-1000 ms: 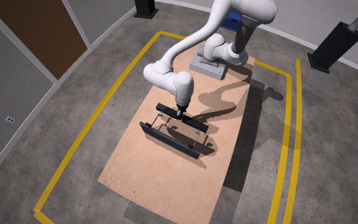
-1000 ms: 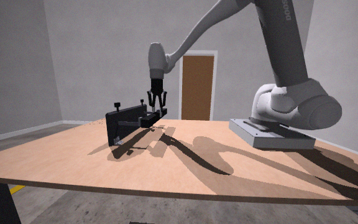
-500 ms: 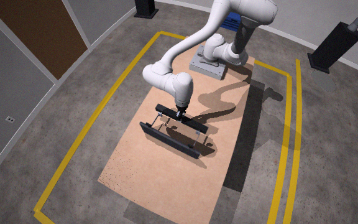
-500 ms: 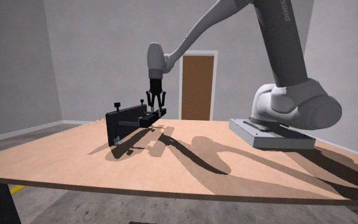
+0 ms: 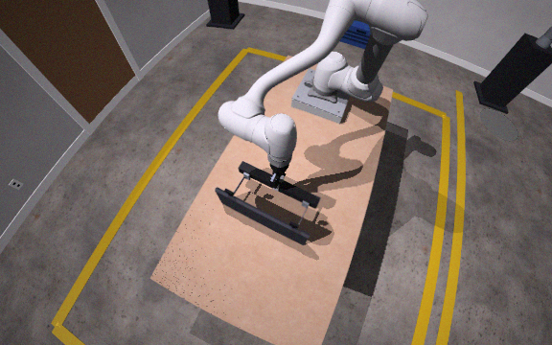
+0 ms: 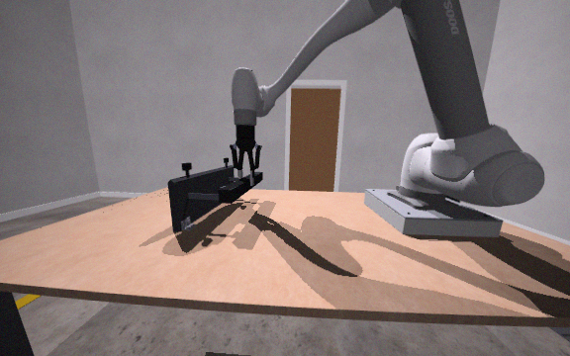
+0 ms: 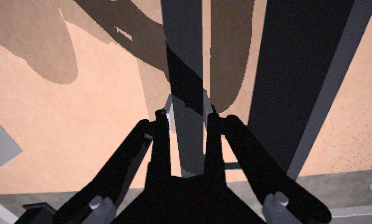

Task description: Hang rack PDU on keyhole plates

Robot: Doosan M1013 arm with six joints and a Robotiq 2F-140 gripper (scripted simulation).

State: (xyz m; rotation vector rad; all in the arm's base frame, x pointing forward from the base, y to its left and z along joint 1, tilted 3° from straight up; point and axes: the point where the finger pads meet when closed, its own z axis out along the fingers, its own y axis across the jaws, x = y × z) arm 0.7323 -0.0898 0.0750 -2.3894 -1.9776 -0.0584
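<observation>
Right now the rack PDU is 2 cm below my hand and 2 cm ahead of it. Round my hand: black panel: 16 cm ahead, 7 cm below, 3 cm to the right.
</observation>
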